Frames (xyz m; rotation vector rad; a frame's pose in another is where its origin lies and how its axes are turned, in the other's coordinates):
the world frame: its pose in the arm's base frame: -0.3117 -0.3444 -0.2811 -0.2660 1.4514 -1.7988
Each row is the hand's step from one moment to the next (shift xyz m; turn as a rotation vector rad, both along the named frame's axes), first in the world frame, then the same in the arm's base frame.
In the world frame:
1: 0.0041 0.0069 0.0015 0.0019 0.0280 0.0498
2: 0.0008 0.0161 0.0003 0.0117 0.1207 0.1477
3: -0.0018 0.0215 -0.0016 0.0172 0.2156 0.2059
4: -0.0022 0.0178 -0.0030 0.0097 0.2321 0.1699
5: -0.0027 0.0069 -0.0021 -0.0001 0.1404 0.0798
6: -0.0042 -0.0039 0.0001 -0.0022 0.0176 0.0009
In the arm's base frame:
1: 0.0012 -0.0041 -0.0070 0.0412 -0.0385 -0.0096
2: 0.0068 -0.0012 -0.0146 0.1347 -0.1194 -0.0642
3: 0.0097 0.0018 -0.0192 0.2081 -0.1685 -0.1322
4: 0.0075 0.0032 -0.0162 0.1987 -0.1375 -0.1563
5: 0.0036 0.0032 -0.0060 0.1103 -0.0624 -0.1001
6: 0.0011 0.0029 0.0048 0.0098 0.0003 -0.0148

